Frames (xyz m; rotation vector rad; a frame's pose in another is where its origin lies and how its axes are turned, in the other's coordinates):
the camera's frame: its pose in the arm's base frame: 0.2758 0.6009 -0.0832 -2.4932 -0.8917 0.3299
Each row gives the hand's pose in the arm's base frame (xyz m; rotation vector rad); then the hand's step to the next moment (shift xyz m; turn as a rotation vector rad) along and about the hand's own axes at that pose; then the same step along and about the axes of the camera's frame.
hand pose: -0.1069 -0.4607 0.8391 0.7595 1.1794 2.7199
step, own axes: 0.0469 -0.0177 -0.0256 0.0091 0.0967 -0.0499
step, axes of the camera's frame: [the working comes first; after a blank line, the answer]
step, axes of the arm's base frame: -0.0552 0.0077 -0.0081 -0.0200 -0.0984 0.0428

-0.0364 -0.0306 0.0301 -0.0817 0.0346 -0.0637
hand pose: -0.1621 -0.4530 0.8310 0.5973 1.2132 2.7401
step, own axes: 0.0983 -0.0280 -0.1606 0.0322 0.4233 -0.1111
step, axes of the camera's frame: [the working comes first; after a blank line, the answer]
step, axes of the arm's base frame: -0.1543 -0.0696 -0.0871 -0.0393 -0.3582 0.2505

-0.1565 0.0088 0.1080 -0.2780 0.0960 -0.3257
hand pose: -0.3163 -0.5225 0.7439 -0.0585 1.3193 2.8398
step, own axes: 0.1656 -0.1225 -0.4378 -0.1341 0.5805 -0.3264
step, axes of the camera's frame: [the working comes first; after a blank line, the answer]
step, axes of the arm's base frame: -0.1494 -0.2566 -0.3820 0.1294 -0.6229 0.2381

-0.2543 0.2870 0.2951 -0.3201 0.3721 -0.4697
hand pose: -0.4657 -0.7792 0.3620 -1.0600 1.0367 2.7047
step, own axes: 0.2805 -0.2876 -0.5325 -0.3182 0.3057 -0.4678
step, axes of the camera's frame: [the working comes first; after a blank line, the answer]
step, axes of the arm's base frame: 0.1774 -0.1526 -0.6247 0.4294 -0.4634 0.1200

0.0774 0.5131 0.4191 0.0189 0.4834 -0.4237
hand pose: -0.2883 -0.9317 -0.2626 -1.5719 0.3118 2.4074
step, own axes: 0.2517 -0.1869 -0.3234 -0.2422 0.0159 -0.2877
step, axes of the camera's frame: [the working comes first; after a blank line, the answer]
step, axes of the arm's base frame: 0.2420 0.0990 -0.3668 0.3374 -0.1264 0.1091

0.2721 0.2468 0.2606 0.1675 0.2109 -0.2630
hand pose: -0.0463 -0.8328 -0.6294 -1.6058 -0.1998 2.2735
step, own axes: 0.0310 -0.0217 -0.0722 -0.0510 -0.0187 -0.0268
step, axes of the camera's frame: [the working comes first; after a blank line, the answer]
step, axes of the arm's base frame: 0.0625 0.0252 -0.0458 0.0439 -0.0033 0.0416

0.0669 0.0394 0.0250 0.0285 0.0047 -0.0532
